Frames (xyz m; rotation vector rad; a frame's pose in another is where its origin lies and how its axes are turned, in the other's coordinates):
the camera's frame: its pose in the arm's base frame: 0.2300 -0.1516 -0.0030 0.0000 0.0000 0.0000
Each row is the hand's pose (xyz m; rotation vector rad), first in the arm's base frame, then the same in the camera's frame.
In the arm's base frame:
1: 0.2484 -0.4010 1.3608 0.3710 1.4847 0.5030
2: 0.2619 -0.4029 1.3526 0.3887 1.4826 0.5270
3: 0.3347 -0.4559 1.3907 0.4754 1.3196 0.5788
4: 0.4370 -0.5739 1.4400 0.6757 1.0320 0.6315
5: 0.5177 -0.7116 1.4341 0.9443 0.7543 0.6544
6: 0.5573 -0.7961 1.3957 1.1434 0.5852 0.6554
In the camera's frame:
1: 0.0184 -0.2494 1.3638 0.3710 1.4847 0.5030
2: 0.0319 -0.2513 1.3556 0.3887 1.4826 0.5270
3: 0.1047 -0.3043 1.3937 0.4754 1.3196 0.5788
4: 0.2070 -0.4223 1.4430 0.6757 1.0320 0.6315
5: 0.2877 -0.5600 1.4371 0.9443 0.7543 0.6544
6: 0.3273 -0.6445 1.3987 1.1434 0.5852 0.6554

